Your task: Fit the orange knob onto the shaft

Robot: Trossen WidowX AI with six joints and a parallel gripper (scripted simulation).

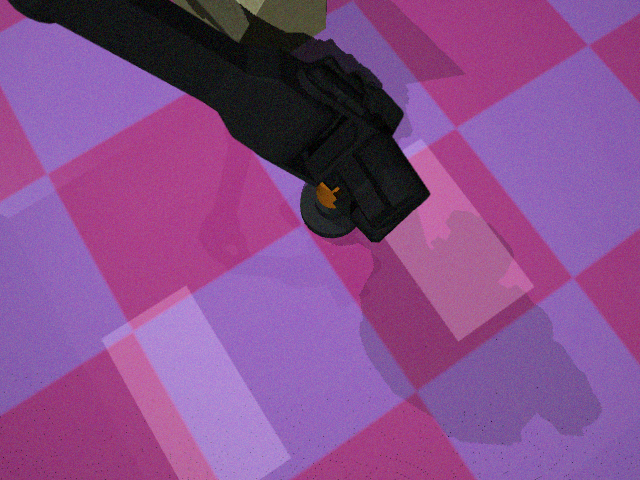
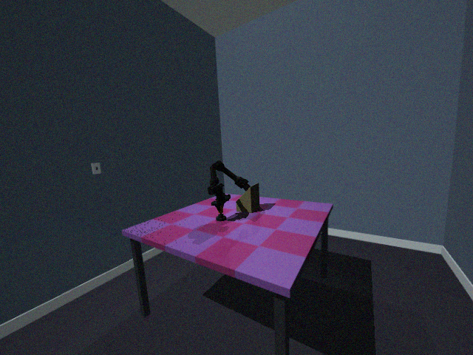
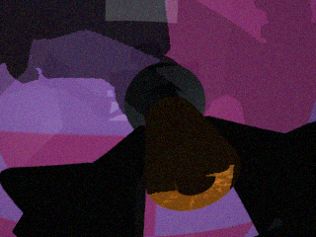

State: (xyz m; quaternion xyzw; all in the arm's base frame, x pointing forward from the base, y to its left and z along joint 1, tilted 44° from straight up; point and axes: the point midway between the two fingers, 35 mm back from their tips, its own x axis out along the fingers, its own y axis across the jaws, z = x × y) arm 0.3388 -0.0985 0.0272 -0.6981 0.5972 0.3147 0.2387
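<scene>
Right now my gripper tip is 2 cm below the orange knob. Round my gripper tip: dark round pedestal (4 cm below).
</scene>
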